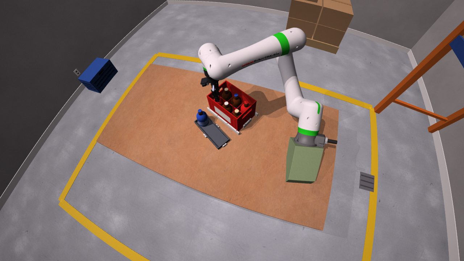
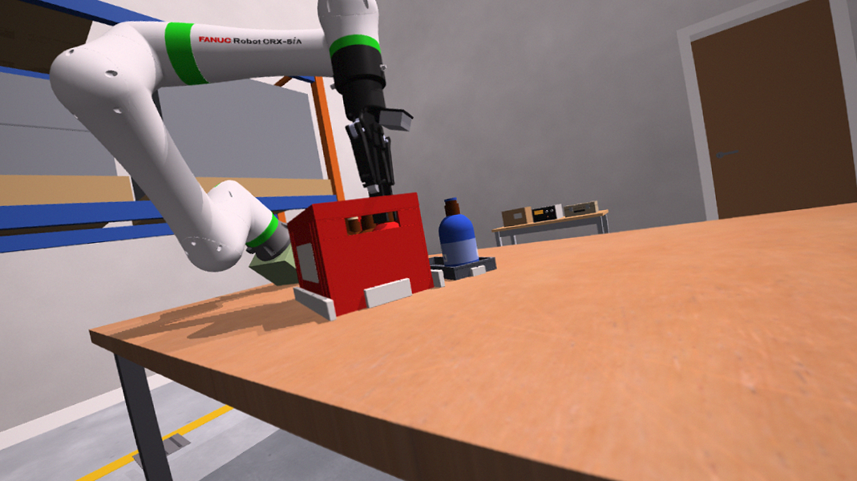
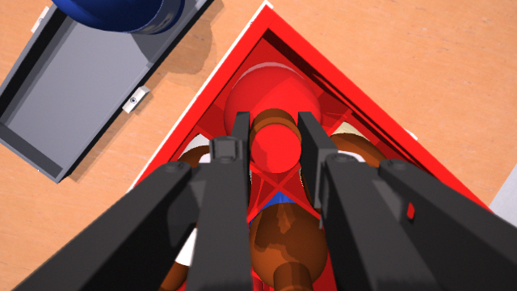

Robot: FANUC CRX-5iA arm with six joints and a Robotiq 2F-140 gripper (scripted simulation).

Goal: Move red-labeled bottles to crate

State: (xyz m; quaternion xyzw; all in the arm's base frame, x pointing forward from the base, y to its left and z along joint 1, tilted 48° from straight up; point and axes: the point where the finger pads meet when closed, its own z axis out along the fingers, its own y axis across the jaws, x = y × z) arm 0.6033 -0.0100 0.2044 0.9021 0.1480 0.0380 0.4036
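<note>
The red crate lies 10 cm behind my hand and 8 cm below it. Also, from my hand: grey tray: 18 cm to the left, 15 cm below, 1 cm behind; then blue-labeled bottle: 13 cm to the left, 8 cm below, 7 cm ahead.
</note>
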